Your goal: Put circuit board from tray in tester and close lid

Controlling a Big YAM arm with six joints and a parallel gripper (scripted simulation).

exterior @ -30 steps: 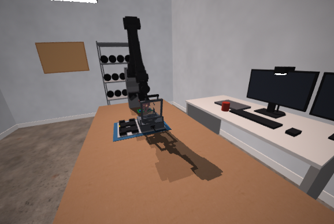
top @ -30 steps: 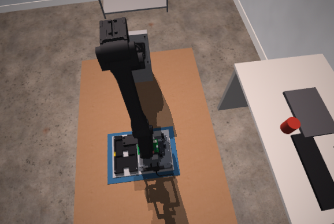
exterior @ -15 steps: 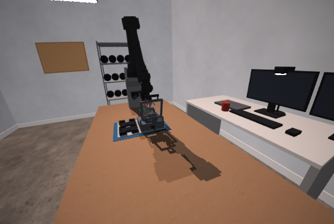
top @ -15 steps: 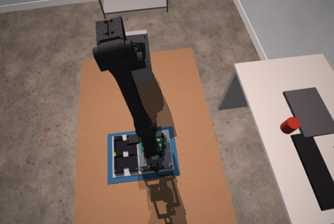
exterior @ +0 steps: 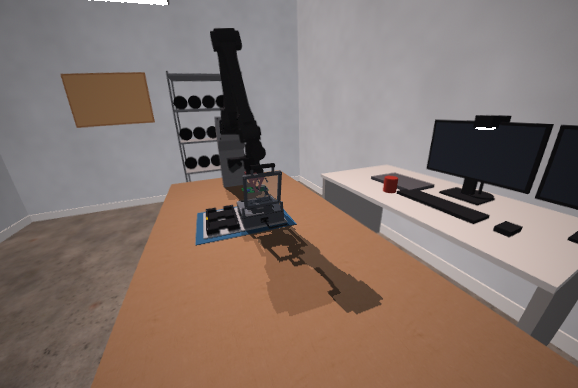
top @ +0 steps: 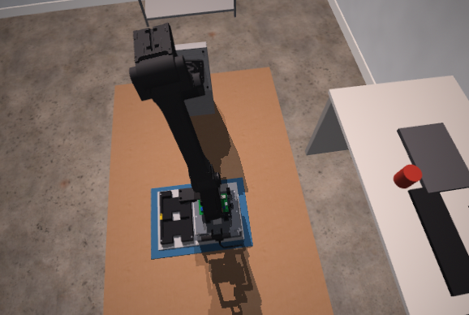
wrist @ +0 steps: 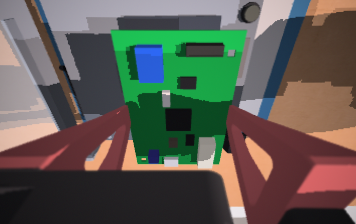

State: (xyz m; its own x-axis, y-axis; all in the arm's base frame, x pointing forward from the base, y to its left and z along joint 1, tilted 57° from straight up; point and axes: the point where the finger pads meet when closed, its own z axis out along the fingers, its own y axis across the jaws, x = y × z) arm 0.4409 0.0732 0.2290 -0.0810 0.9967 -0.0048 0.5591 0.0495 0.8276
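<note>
Now: hand right at the green circuit board. The rest, counted from my hand: clear lid (13 cm ahead, 5 cm above, 3 cm to the left).
</note>
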